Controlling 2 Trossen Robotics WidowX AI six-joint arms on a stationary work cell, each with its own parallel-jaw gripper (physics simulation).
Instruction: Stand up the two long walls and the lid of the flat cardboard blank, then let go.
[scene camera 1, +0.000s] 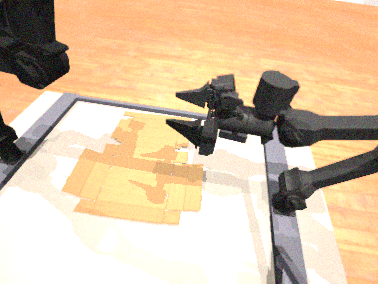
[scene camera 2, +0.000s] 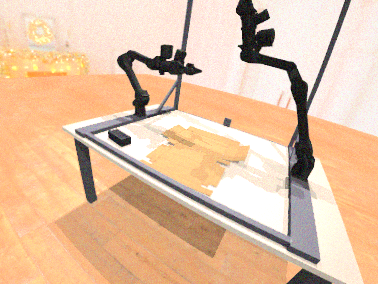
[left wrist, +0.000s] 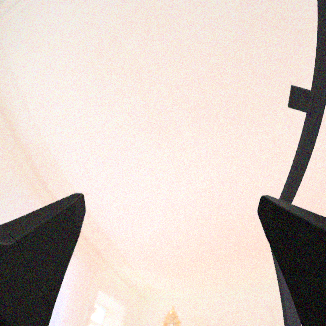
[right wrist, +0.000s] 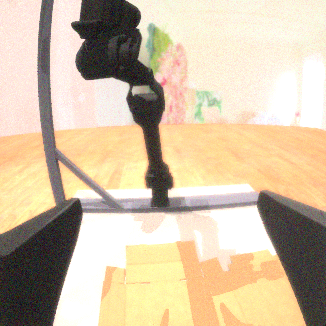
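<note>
The cardboard blank lies spread out on the white table top, crossed by arm shadows. Its panels look flat, with no wall or lid standing. My right gripper is open and empty, held level well above the table, near the blank's right side in scene camera 1. My left gripper is open and empty, with pale wall or ceiling between its fingers in the left wrist view. It is raised high, and its tips do not show in scene cameras 1 and 2.
A grey frame borders the table, with tall posts behind. A black block lies near the left end in scene camera 2. The left arm rises steeply from its base.
</note>
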